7 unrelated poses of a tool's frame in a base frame.
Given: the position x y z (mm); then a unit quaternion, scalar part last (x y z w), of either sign.
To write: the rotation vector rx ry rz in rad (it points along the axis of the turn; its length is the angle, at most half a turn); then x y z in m. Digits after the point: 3 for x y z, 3 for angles.
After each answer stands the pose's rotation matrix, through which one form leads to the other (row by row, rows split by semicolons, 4 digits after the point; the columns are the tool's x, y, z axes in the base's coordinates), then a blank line. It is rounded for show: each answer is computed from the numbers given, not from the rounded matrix.
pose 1, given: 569 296 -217 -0.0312 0.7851 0.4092 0.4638
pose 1, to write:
-0.077 1.929 1.006 0.569 0.296 -0.217
-0.5678 -0.4286 0.7028; 0.3306 0.6631 0.6715; -0.7539 0.6136 -0.2348

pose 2, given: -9 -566 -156 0.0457 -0.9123 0.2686 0.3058
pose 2, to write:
0.121 -2.415 0.711 -0.009 -0.566 -0.156
-0.8088 -0.2477 -0.5334; 0.0809 0.8515 -0.5180; 0.5825 -0.4621 -0.6687

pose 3, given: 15 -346 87 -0.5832 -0.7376 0.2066 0.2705
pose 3, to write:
-1.571 -1.987 0.557 0.015 -0.346 0.087
-0.1734 0.7485 -0.6400; 0.9721 0.2344 0.0107; 0.1581 -0.6203 -0.7683

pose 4, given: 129 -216 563 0.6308 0.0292 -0.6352 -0.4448
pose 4, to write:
-1.563 -0.072 1.574 0.129 -0.216 0.563
0.1914 -0.5282 -0.8273; 0.6019 -0.6026 0.5240; -0.7753 -0.5982 0.2025

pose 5, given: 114 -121 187 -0.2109 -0.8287 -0.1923 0.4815
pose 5, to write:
-0.514 -2.020 -0.469 0.114 -0.121 0.187
-0.4474 0.5347 -0.7169; 0.1644 0.8371 0.5218; 0.8791 0.1156 -0.4624

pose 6, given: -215 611 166 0.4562 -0.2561 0.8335 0.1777
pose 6, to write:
1.291 -0.725 2.358 -0.215 0.611 0.166
-0.5206 -0.5299 0.6695; 0.0626 -0.8057 -0.5890; 0.8515 -0.2648 0.4526

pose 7, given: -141 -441 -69 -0.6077 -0.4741 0.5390 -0.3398
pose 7, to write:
1.582 1.234 -1.403 -0.141 -0.441 -0.069
-0.0305 0.9425 -0.3329; 0.2099 -0.3196 -0.9240; -0.9772 -0.0981 -0.1881

